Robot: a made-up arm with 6 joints. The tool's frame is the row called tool. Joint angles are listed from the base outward. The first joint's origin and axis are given. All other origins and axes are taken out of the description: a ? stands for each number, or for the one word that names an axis. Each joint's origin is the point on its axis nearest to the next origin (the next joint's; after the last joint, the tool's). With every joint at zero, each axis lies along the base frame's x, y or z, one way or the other. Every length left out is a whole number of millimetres.
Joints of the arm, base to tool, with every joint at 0 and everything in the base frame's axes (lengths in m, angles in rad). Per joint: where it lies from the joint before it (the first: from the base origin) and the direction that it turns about. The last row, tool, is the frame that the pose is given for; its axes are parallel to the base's.
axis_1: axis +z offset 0 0 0.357
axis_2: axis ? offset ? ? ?
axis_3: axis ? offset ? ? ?
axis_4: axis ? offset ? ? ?
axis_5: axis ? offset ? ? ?
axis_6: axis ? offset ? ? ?
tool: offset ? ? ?
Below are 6 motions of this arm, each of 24 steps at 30 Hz.
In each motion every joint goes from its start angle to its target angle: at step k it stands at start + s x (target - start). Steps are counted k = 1, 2, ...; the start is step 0. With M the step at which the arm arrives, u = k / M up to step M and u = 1 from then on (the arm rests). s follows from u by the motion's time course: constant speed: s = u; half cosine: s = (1 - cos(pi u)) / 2; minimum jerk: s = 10 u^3 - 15 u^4 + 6 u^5.
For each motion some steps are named. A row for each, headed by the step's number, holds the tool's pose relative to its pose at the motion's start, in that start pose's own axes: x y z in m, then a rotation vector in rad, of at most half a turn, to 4 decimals.
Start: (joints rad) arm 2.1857 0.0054 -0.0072 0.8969 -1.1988 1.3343
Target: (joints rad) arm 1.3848 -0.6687 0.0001 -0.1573 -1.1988 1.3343
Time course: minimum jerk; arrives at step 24
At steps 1, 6, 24:
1: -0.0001 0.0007 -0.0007 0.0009 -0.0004 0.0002
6: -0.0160 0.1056 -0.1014 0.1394 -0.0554 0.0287
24: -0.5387 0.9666 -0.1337 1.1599 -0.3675 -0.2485

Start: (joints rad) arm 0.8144 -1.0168 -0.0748 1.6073 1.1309 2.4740
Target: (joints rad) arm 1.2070 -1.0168 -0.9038 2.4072 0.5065 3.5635
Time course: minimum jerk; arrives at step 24
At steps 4, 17, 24:
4: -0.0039 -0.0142 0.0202 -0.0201 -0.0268 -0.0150
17: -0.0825 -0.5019 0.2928 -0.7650 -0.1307 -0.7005
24: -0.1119 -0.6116 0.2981 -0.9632 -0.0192 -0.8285

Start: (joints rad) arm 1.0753 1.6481 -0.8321 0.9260 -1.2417 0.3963
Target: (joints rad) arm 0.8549 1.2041 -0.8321 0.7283 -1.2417 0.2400
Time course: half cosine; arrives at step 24
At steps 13, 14, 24:
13: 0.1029 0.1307 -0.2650 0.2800 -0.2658 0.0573
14: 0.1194 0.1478 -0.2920 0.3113 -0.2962 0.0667
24: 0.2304 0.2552 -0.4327 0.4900 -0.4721 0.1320

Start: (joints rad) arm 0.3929 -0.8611 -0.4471 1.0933 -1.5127 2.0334
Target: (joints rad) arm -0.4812 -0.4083 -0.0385 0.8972 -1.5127 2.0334
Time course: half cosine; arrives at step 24
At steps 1, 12, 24:
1: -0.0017 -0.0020 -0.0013 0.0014 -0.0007 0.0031
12: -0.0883 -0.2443 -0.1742 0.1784 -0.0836 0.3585
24: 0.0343 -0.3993 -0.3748 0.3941 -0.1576 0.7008

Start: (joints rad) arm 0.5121 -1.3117 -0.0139 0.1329 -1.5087 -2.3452
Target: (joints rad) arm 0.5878 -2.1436 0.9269 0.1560 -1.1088 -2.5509
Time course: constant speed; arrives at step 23
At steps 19, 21, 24:
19: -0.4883 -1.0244 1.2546 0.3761 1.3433 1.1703
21: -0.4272 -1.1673 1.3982 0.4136 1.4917 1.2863
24: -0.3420 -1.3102 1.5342 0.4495 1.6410 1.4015

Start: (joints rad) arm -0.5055 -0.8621 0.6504 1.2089 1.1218 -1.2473
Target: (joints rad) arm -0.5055 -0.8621 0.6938 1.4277 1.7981 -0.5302
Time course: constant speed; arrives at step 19
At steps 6, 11, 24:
6: 0.0131 0.0054 0.0120 -0.2610 -0.0371 0.2238
11: 0.0239 0.0102 0.0214 -0.4645 -0.1015 0.4066
24: 0.0409 0.0185 0.0354 -0.7527 -0.2695 0.6848

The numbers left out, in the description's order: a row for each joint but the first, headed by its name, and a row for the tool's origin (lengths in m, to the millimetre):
axis_2: axis +y, xyz 0 0 0
axis_3: axis -y, xyz 0 0 1.444
axis_4: axis -x, xyz 0.787 0 0
axis_5: axis -y, xyz 0 -0.172 0
axis_6: axis -x, xyz 0 0 0
tool: xyz 0 0 0

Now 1 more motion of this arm.
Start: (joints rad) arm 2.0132 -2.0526 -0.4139 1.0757 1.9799 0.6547
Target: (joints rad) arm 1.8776 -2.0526 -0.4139 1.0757 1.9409 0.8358
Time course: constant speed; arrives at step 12
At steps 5, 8, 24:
5: 0.0687 0.0483 -0.0007 -0.0518 -0.0228 0.0476
8: 0.1090 0.0785 0.0006 -0.0832 -0.0383 0.0755
24: 0.1615 0.1202 0.0042 -0.1254 -0.0611 0.1117

